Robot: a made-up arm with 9 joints. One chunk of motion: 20 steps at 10 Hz.
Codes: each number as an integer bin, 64 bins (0 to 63) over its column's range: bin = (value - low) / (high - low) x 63, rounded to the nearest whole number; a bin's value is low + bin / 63 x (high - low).
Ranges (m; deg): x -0.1..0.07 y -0.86..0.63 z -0.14..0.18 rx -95..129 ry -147..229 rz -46..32
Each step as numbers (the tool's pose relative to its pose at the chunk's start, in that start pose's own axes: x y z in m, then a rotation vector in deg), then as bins.
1 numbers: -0.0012 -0.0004 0.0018 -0.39 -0.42 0.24
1 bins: 37 36 28 27 25 37
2 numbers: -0.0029 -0.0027 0.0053 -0.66 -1.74 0.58
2 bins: 36 36 29 27 24 38
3 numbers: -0.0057 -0.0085 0.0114 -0.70 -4.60 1.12
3 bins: 35 36 30 27 24 38
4 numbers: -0.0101 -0.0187 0.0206 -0.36 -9.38 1.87
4 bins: 33 36 32 27 23 39
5 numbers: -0.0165 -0.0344 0.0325 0.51 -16.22 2.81
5 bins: 31 35 34 27 22 39
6 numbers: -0.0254 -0.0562 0.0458 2.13 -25.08 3.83
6 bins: 28 34 37 27 20 40
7 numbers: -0.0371 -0.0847 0.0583 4.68 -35.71 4.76
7 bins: 23 33 39 28 19 41
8 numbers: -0.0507 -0.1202 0.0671 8.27 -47.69 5.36
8 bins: 18 31 41 29 17 41
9 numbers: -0.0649 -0.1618 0.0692 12.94 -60.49 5.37
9 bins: 13 30 41 30 14 41
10 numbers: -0.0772 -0.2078 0.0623 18.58 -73.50 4.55
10 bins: 8 28 40 32 12 41
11 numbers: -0.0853 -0.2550 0.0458 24.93 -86.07 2.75
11 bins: 5 26 37 34 10 39
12 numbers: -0.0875 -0.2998 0.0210 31.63 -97.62 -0.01
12 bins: 5 24 32 36 8 37
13 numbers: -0.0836 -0.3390 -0.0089 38.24 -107.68 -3.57
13 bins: 6 22 26 37 7 34
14 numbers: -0.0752 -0.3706 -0.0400 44.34 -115.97 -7.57
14 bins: 9 21 20 39 5 31
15 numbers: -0.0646 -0.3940 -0.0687 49.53 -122.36 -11.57
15 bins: 13 20 14 41 4 28
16 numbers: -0.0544 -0.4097 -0.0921 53.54 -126.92 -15.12
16 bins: 17 19 9 42 3 25
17 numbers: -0.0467 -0.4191 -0.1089 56.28 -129.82 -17.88
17 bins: 20 19 6 43 3 23
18 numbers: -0.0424 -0.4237 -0.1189 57.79 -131.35 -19.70
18 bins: 21 18 4 43 3 21
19 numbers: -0.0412 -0.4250 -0.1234 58.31 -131.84 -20.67
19 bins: 22 18 3 43 3 20
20 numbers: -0.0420 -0.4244 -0.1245 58.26 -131.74 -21.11
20 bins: 21 18 3 43 3 20
